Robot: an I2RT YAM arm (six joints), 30 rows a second.
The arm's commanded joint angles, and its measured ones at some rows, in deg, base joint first. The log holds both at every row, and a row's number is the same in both.
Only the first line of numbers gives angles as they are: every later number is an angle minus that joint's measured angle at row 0.
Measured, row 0: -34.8, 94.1, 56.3, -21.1, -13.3, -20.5
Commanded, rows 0 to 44: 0.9, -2.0, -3.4, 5.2, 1.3, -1.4; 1.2, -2.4, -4.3, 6.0, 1.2, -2.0; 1.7, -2.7, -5.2, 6.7, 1.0, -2.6; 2.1, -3.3, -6.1, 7.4, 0.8, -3.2; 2.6, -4.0, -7.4, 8.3, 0.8, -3.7; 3.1, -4.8, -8.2, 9.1, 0.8, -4.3; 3.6, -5.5, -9.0, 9.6, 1.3, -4.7; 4.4, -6.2, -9.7, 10.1, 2.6, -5.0; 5.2, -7.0, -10.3, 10.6, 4.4, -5.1; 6.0, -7.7, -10.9, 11.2, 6.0, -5.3; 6.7, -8.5, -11.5, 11.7, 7.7, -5.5; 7.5, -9.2, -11.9, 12.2, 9.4, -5.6; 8.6, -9.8, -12.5, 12.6, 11.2, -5.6; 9.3, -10.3, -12.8, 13.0, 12.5, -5.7; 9.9, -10.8, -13.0, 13.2, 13.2, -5.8; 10.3, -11.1, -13.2, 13.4, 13.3, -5.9; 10.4, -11.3, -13.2, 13.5, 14.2, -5.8; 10.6, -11.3, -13.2, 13.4, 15.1, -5.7; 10.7, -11.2, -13.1, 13.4, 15.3, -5.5; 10.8, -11.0, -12.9, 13.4, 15.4, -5.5; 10.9, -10.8, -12.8, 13.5, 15.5, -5.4; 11.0, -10.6, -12.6, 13.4, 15.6, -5.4; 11.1, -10.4, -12.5, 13.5, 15.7, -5.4; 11.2, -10.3, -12.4, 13.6, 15.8, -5.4; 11.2, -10.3, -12.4, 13.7, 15.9, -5.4; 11.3, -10.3, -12.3, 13.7, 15.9, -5.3; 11.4, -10.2, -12.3, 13.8, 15.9, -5.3; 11.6, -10.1, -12.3, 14.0, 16.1, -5.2; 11.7, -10.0, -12.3, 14.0, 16.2, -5.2; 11.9, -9.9, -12.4, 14.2, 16.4, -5.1; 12.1, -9.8, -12.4, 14.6, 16.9, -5.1; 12.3, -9.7, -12.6, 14.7, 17.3, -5.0; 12.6, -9.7, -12.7, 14.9, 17.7, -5.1; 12.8, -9.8, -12.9, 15.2, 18.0, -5.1; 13.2, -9.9, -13.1, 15.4, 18.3, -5.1; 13.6, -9.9, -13.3, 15.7, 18.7, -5.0; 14.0, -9.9, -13.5, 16.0, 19.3, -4.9; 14.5, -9.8, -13.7, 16.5, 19.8, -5.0; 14.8, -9.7, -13.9, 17.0, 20.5, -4.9; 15.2, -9.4, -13.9, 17.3, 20.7, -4.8; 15.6, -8.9, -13.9, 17.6, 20.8, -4.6; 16.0, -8.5, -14.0, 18.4, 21.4, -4.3; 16.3, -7.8, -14.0, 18.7, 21.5, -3.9; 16.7, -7.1, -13.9, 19.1, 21.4, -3.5; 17.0, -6.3, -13.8, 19.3, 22.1, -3.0
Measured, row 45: 15.6, -8.8, -13.3, 15.4, 19.8, -4.7
